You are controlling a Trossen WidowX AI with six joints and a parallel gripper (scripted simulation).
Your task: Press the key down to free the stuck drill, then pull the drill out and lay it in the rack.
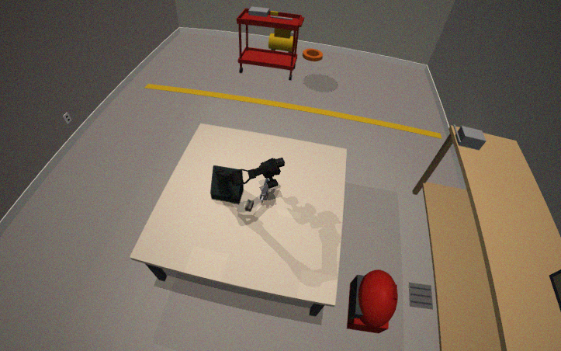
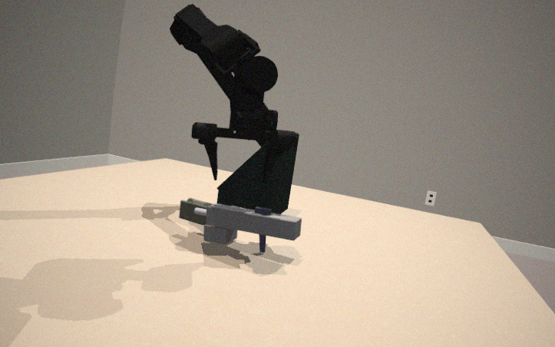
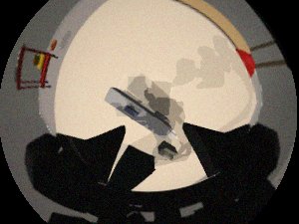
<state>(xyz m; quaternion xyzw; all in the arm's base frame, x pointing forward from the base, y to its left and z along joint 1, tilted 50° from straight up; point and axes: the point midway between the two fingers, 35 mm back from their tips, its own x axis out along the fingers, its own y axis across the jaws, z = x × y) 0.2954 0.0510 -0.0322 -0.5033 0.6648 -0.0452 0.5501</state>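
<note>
Right now the tan drill is 2 cm behind my gripper tip, 4 cm to the right of it and 8 cm below it. Round my gripper tip: dark olive rack (9 cm behind, 14 cm to the right, 11 cm below); dark blue key (2 cm behind, 5 cm to the left, 8 cm below); grey block (2 cm behind, 2 cm to the left, 8 cm below).
</note>
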